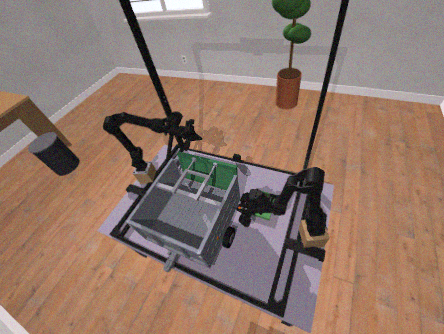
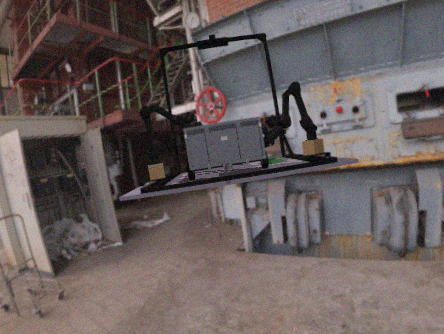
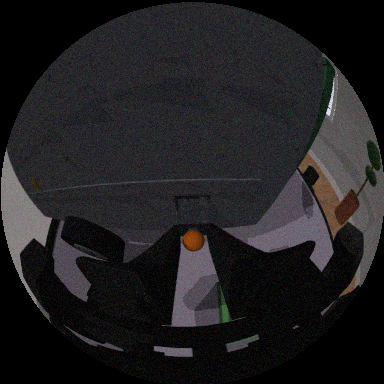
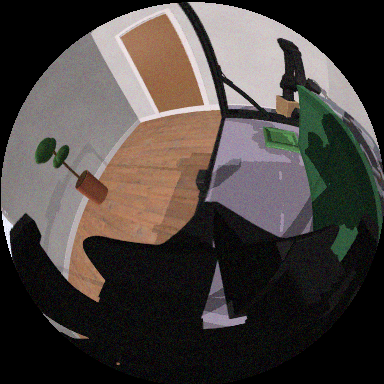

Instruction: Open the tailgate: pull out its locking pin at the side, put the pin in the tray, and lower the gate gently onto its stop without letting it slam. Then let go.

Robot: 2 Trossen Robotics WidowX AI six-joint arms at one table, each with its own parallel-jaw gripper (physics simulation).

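Places are measured from the left arm's base along level axes (x ahead, y left, z up), in millimetres.
Pixels of known places: left gripper, between the fingertips: (image 1: 237, 207) (image 3: 192, 228); right gripper, between the fingertips: (image 1: 202, 139) (image 4: 210, 207); left arm's base, origin of its link: (image 1: 315, 229) (image 2: 312, 139) (image 4: 287, 98); right arm's base, origin of its link: (image 1: 141, 167) (image 2: 155, 164).
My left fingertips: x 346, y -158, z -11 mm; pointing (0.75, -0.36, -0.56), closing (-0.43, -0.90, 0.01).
Observation:
Ahead of a thing's pixels: the offset from my left fingertips to its top centre. Level surfaces: height alone.
A grey trailer {dx +241, dy +21, dz +184 mm} (image 1: 222, 213) (image 2: 224, 142) (image 3: 161, 107) stands on the table. Its green tailgate (image 1: 222, 175) (image 4: 336, 168) is up at the far end, leaning a little. My left gripper (image 1: 240, 209) (image 2: 266, 130) (image 3: 192, 228) is shut on the orange-knobbed locking pin {dx +19, dy -10, dz +19 mm} (image 1: 239, 208) (image 3: 193, 240), close to the trailer's side wall and just below a small bracket on it. The green tray {dx -142, dy -56, dz -84 mm} (image 1: 264, 216) (image 2: 274, 160) (image 3: 224, 311) (image 4: 281, 138) lies under the left arm. My right gripper (image 1: 198, 136) (image 4: 210, 207) is shut and empty, beside the gate's upper far corner.
The purple table {dz -105 mm} (image 1: 254, 265) carries a black frame with tall posts (image 1: 320, 109) at the back. A trailer wheel {dx +58, dy +131, dz -2 mm} (image 1: 228, 236) sticks out beside the left gripper. A potted plant (image 1: 288, 86) stands on the floor beyond the table.

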